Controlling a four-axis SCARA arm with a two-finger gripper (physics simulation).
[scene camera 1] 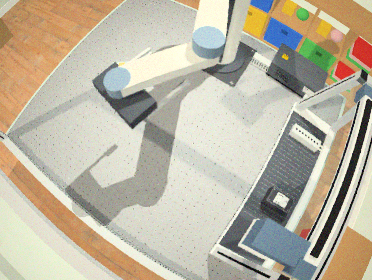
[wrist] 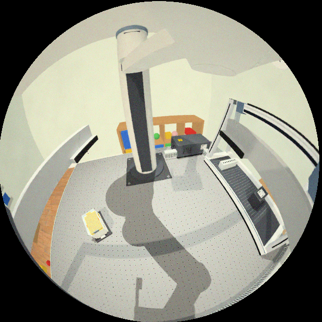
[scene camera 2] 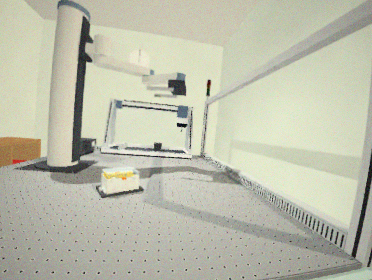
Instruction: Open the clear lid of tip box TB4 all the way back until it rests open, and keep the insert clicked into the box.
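Frame: origin at the arm's base, x up, y right, z ahead, level; centimetres.
Where they show: gripper, fingertip midpoint: (scene camera 2: 151,91); arm's base at its link origin: (scene camera 1: 220,55) (scene camera 2: 62,166).
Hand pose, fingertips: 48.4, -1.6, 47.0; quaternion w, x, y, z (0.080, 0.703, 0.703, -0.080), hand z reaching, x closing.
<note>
Each offset is from my fingertips to the top centre of the thing, as dx, dy, dz. "*": to the spot under its first point.
The tip box @[-39.4, +33.5, -6.5] (scene camera 2: 120,185) (wrist: 94,223) is white with yellow tips and an orange mark on its front. It stands upright on a dark base @[* -46.4, +40.5, -10.0] (scene camera 2: 104,194) (wrist: 105,239). Its clear lid @[* -39.4, +33.6, -7.0] (scene camera 2: 119,170) appears to lie closed over the tips. No TB4 lettering is readable, and the insert's seating cannot be made out. In scene camera 1 the arm hides nearly all of the box. My gripper (scene camera 2: 151,91) (wrist: 156,123) is open and empty, with its fingers wide apart, high above the table and well away from the box.
The arm's column (scene camera 1: 234,30) (scene camera 2: 65,90) (wrist: 138,115) stands behind the box. A dark grey unit @[* -35.6, -36.8, -56.0] (scene camera 1: 297,69) (wrist: 190,145) stands beyond it. A framed deck (scene camera 1: 250,197) (scene camera 2: 145,154) (wrist: 232,215) carries a small black block @[* -35.1, -54.5, +7.9] (scene camera 1: 276,202) (scene camera 2: 157,146) (wrist: 257,198) and a white strip rack @[* -37.8, -54.8, -25.8] (scene camera 1: 306,137) (wrist: 228,163).
</note>
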